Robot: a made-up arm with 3 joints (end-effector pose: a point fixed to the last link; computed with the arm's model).
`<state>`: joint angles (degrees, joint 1 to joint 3).
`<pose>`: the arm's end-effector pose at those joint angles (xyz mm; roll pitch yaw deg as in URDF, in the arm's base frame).
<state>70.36 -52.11 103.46</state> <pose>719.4 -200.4 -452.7 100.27 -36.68 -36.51</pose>
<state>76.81 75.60 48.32</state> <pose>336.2 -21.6 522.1 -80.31 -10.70 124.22</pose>
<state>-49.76 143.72 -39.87</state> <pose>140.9 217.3 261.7 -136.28 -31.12 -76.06</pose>
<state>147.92 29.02 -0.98</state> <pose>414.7 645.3 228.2 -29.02 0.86 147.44</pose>
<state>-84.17 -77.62 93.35</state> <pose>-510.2 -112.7 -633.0 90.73 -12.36 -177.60</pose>
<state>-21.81 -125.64 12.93</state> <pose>43.0 70.4 -579.7 124.95 7.49 -32.38</pose>
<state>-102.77 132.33 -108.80</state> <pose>266.0 76.7 288.3 -73.64 -39.60 142.50</pose>
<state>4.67 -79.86 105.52</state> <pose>93.1 -510.1 -639.8 92.74 -9.77 -101.08</pose>
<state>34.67 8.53 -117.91</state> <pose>360.4 -752.2 143.7 -162.23 60.92 -129.69</pose>
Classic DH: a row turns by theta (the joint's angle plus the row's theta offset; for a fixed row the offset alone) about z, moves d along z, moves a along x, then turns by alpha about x. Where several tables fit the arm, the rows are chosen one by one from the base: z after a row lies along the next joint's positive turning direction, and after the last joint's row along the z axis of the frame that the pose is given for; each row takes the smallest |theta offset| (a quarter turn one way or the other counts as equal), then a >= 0, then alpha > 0; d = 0 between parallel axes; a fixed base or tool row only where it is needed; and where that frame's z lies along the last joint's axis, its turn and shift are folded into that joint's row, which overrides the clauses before.
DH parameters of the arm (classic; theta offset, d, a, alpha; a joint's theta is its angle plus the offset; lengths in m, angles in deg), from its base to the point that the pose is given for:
joint 1: -90 -0.077 0.249 90
joint 2: 90 0.034 0.112 90
joint 3: -90 0.601 0.027 -90
tool (fixed): 0 -0.096 0 0

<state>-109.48 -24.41 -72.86</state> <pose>-734.0 384.6 -272.6 57.00 60.48 -56.21</pose>
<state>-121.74 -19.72 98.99</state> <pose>-766.8 407.8 -135.1 113.55 -68.40 123.14</pose>
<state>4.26 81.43 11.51</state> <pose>35.0 -313.8 520.8 -81.60 -1.70 15.64</pose>
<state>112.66 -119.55 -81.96</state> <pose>62.2 -109.8 -635.3 94.53 -29.23 -166.56</pose>
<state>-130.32 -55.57 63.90</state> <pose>-549.5 382.3 -519.6 73.22 -30.51 170.39</pose>
